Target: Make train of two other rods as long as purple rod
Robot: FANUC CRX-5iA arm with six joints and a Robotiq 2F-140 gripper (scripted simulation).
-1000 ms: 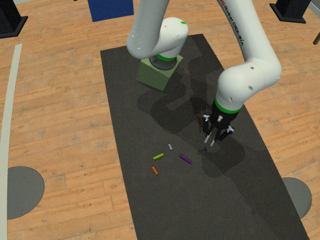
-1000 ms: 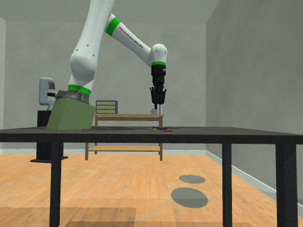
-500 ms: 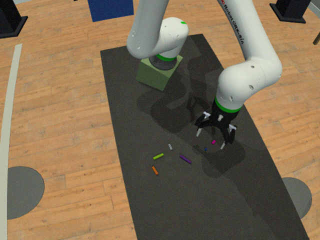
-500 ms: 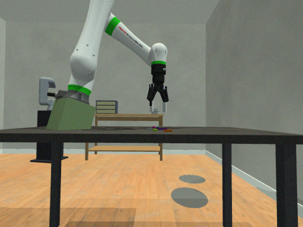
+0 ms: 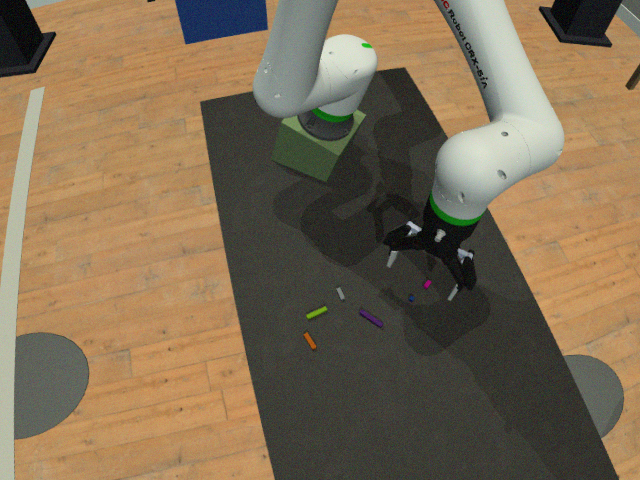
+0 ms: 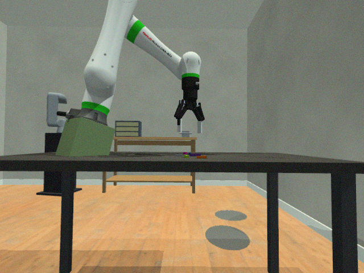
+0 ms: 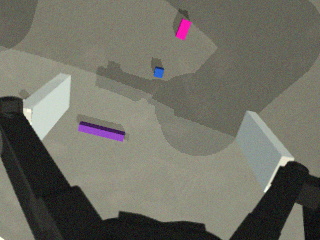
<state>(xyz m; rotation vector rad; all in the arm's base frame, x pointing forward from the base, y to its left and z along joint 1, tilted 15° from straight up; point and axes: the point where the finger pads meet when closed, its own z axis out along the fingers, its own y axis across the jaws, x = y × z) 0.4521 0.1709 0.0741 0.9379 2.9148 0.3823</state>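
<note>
My hand is 22 cm to the left of the lime rod, 12 cm above it and 3 cm short of it. From my hand the other things lie so: magenta rod 12 cm below, 4 cm to the left, 3 cm behind; then blue rod 12 cm below; then purple rod 12 cm below, 10 cm to the right, 4 cm ahead.
</note>
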